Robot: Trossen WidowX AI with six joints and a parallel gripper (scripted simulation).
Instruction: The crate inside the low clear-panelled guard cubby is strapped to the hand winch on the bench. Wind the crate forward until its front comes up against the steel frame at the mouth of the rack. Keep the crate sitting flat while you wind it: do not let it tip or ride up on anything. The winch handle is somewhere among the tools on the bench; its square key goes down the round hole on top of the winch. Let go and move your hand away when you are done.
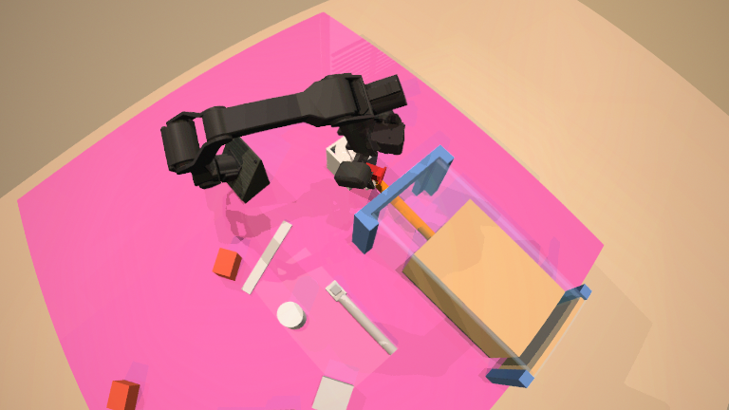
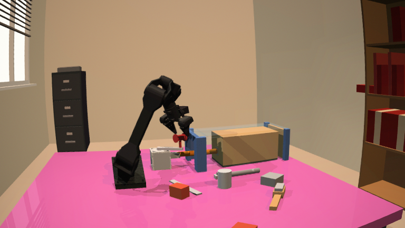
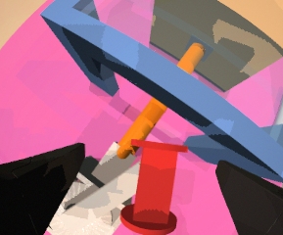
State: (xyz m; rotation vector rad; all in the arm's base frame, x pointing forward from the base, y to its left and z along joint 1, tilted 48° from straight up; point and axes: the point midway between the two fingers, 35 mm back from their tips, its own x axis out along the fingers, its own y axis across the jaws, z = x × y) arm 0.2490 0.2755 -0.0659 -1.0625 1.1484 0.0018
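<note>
Now: gripper tip 1 cm past the red knob, 1 cm to the left of it and 2 cm above it. From my gripper tip the other things lie so: blue steel frame (5 cm ahead, 2 cm to the left, 5 cm below); then winch (12 cm behind, 1 cm to the left, 13 cm below); then winch handle (5 cm behind, 5 cm below).
</note>
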